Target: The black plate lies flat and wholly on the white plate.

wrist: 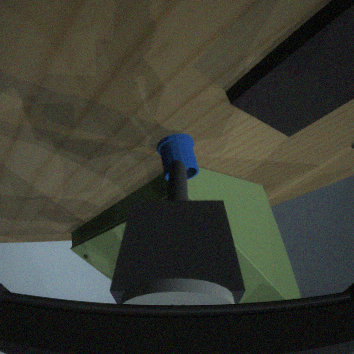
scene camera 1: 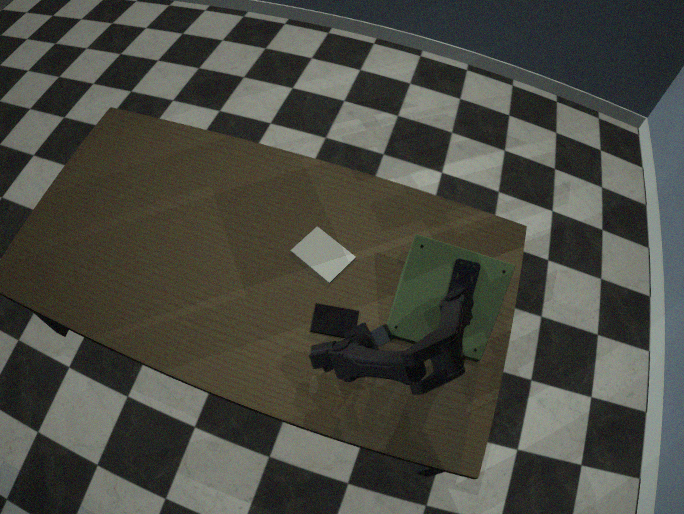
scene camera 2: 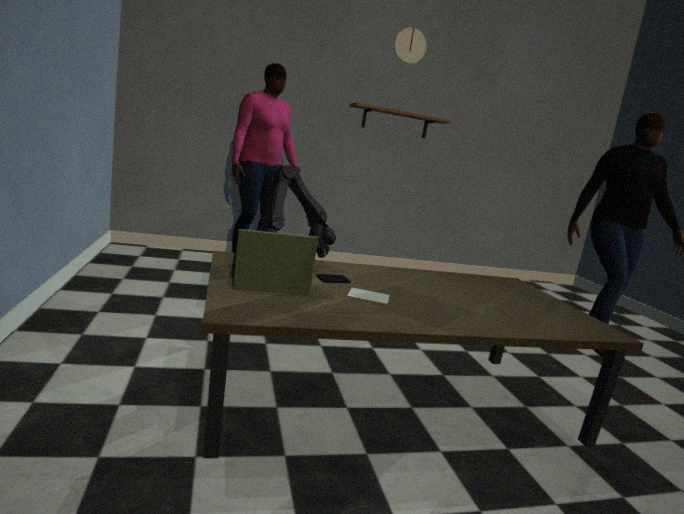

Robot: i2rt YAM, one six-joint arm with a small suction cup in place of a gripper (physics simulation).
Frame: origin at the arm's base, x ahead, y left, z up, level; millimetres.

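Seen in the pictures: end effector, tool point: (wrist: 177,146); arm's base, origin of the base link: (scene camera 1: 459,295) (scene camera 2: 268,248).
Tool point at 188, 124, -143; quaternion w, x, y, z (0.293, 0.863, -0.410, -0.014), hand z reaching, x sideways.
Note:
Pixels of each thing's top centre, then the offset from my tool point to it, as dx, dy, dz. Level surfaces: height alone.
- black plate, middle of its top: (scene camera 1: 335,320) (scene camera 2: 333,277) +128, -20, +12
- white plate, middle of its top: (scene camera 1: 323,253) (scene camera 2: 368,295) +217, -224, +9
- table, its level: dz +3
The black plate (scene camera 1: 333,318) (scene camera 2: 332,278) (wrist: 305,75) lies flat on the table, and the arm partly covers it in scene camera 1. The white plate (scene camera 1: 323,254) (scene camera 2: 368,295) lies flat and apart from the black plate. It does not show in the wrist view. My gripper, a blue suction cup (wrist: 178,156), is low over the wood beside the black plate, toward the green block. No plate is on it. The cup looks skewed on its stem; whether it touches the wood or the block I cannot tell. The cup is hidden in both scene views.
The green block (scene camera 1: 406,298) (scene camera 2: 275,261) (wrist: 260,235) bears the arm's base at one end of the table (scene camera 1: 165,221) (scene camera 2: 470,309) (wrist: 75,60). It stands near the black plate. Two people (scene camera 2: 265,129) (scene camera 2: 630,187) stand beyond the table.

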